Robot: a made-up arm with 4 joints.
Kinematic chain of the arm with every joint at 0, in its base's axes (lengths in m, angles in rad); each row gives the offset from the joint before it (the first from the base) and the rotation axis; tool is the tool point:
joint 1: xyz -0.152 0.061 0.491 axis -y
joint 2: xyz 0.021 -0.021 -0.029 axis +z
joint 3: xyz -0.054 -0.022 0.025 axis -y
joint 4: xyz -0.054 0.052 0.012 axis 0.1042 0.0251 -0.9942
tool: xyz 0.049 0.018 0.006
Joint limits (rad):
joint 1: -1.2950..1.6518
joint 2: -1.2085..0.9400
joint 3: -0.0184..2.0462
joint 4: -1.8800..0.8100
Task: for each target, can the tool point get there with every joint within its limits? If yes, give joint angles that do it. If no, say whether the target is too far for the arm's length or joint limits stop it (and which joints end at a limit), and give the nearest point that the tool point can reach.
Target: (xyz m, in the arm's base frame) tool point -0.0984 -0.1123 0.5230
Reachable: no: joint limits stop it (at a limit: joint 1, joint 2, joint 4) | nearest point -0.1525 -0.0117 0.5168 | short by 0.114 m
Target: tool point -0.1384 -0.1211 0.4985
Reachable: no: joint limits stop it (at a limit: joint 1, joint 2, joint 4) | nearest point -0.1595 -0.0141 0.5167 | short by 0.111 m
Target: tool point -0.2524 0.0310 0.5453
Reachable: yes | joints -0.6120 0.7257 0.4403 -1.1690
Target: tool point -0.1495 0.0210 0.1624
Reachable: no: too far | nearest point -0.1510 0.0314 0.3542 | short by 0.192 m
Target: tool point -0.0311 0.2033 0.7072
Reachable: no: too far | nearest point -0.0814 0.1352 0.5661 | short by 0.165 m
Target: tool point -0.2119 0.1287 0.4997
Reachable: yes | joints -0.5291 -0.1210 0.9361 -0.8406
